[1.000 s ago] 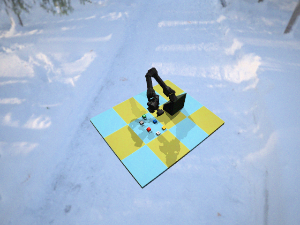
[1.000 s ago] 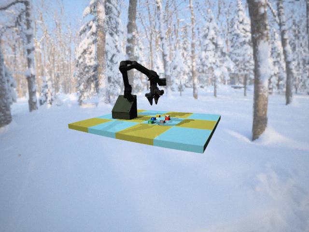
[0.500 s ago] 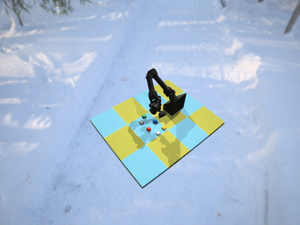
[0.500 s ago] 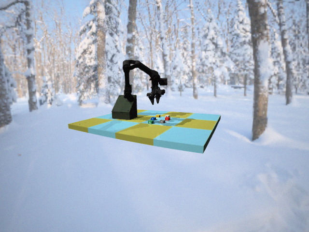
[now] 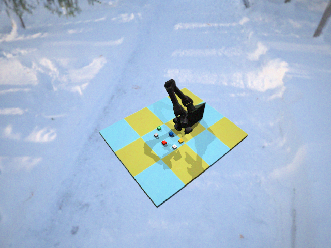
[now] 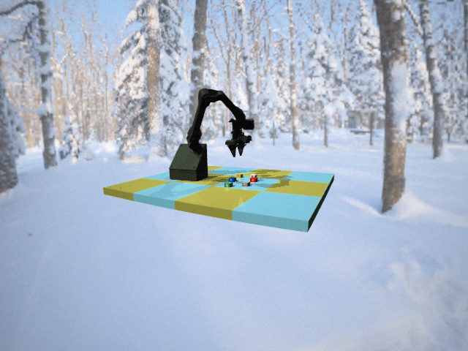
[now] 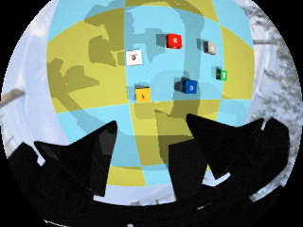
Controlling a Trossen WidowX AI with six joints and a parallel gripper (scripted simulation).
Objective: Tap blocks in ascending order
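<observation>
My gripper tip is now 30 mm short of the blue block, 110 mm to the left of it and 120 mm above it. Round my gripper tip: yellow block (10 mm to the left, 120 mm below); then white block (90 mm ahead, 30 mm to the left, 120 mm below); then red block (140 mm ahead, 50 mm to the right, 120 mm below).
</observation>
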